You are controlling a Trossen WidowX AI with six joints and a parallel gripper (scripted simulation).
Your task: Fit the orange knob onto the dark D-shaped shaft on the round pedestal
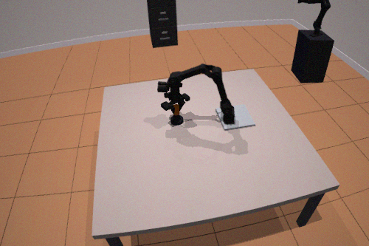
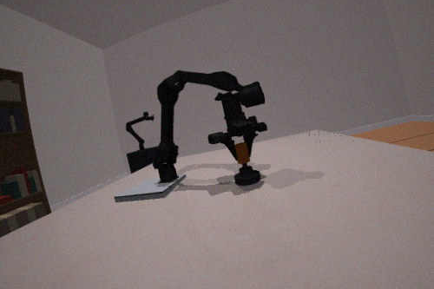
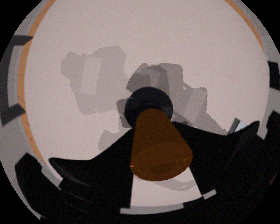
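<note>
Right now my gripper tip is 20 mm below the orange knob. From my gripper tip the other things lie so: round pedestal (40 mm below).
</note>
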